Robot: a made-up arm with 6 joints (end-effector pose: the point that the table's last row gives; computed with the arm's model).
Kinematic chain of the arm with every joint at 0, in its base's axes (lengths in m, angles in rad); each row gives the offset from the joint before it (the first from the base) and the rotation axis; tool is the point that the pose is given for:
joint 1: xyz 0 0 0.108 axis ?
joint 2: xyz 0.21 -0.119 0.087 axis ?
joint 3: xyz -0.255 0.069 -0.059 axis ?
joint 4: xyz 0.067 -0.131 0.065 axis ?
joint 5: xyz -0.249 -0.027 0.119 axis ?
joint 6: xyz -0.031 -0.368 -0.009 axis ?
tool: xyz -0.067 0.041 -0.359
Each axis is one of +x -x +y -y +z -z.
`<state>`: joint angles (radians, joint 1 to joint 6).
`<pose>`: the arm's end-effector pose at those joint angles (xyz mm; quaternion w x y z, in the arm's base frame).
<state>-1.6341 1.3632 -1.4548 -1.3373 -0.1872 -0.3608</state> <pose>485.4 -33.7 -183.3 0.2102 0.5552 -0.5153 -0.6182</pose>
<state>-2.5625 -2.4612 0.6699 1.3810 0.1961 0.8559</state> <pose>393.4 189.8 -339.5 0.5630 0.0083 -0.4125 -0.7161</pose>
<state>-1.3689 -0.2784 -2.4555 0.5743 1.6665 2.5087</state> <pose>323.0 -729.0 -175.0 0.1735 -0.3868 0.0397 0.9048</pose>
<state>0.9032 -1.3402 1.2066 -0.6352 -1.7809 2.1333</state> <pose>-120.9 -474.2 -341.6 0.4188 -0.6940 -0.4470 -0.3784</pose>
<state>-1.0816 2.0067 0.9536 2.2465 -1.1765 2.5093</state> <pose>44.4 -310.9 -184.1 0.2104 0.3138 -0.3160 0.8703</pose>
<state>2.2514 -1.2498 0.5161 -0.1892 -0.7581 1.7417</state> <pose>364.6 -224.4 397.0 0.2476 0.3415 0.9062 -0.0301</pose>
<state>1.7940 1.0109 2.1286 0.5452 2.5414 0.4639</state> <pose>-352.6 -851.7 -97.2 0.7496 -0.5265 -0.2944 -0.2726</pose>
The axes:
joint 1: -y
joint 2: -x
joint 3: -y
joint 4: +x
joint 5: +y
joint 6: +z

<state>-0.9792 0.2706 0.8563 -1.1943 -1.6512 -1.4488</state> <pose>231.5 -63.6 555.1 0.7455 0.1311 -0.6504 0.0638</pose>
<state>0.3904 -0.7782 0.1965 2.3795 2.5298 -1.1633</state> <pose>-137.7 202.2 -408.1 0.5945 0.0553 -0.0113 0.8021</pose>
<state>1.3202 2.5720 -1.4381 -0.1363 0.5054 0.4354</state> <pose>-44.1 482.0 -21.5 0.4403 0.0700 0.1330 -0.8852</pose>
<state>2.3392 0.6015 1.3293 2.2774 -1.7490 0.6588</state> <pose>-242.3 34.4 271.7 0.5394 -0.2217 0.5322 -0.6137</pose>
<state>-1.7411 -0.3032 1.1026 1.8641 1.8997 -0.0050</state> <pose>-636.3 -182.2 157.2 0.2632 0.7200 0.4801 0.4264</pose>
